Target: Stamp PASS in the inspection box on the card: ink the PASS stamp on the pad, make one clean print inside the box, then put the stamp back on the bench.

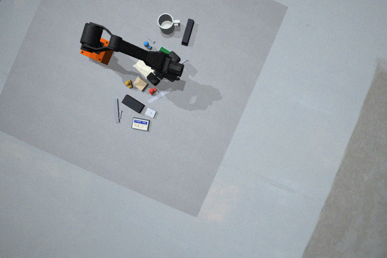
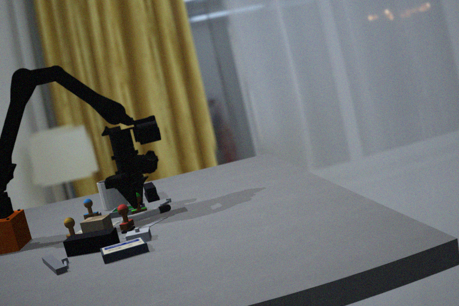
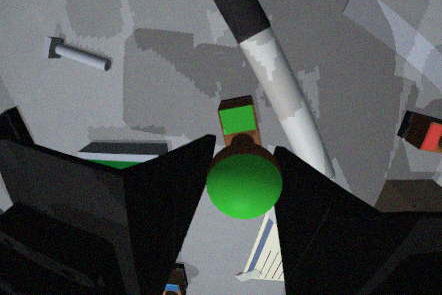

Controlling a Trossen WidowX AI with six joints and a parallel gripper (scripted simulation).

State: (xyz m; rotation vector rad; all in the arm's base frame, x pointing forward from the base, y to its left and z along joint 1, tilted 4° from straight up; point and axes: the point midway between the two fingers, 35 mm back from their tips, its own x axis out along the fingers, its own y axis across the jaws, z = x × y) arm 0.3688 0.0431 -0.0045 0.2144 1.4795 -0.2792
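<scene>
Now: the green-knobbed PASS stamp right at my gripper tip. Round my gripper tip: marker 4 cm ahead, 2 cm to the right, 2 cm below; then cream card 12 cm behind, 3 cm to the right, 3 cm below; then green ink pad 9 cm to the left, 5 cm behind, 2 cm below.
</scene>
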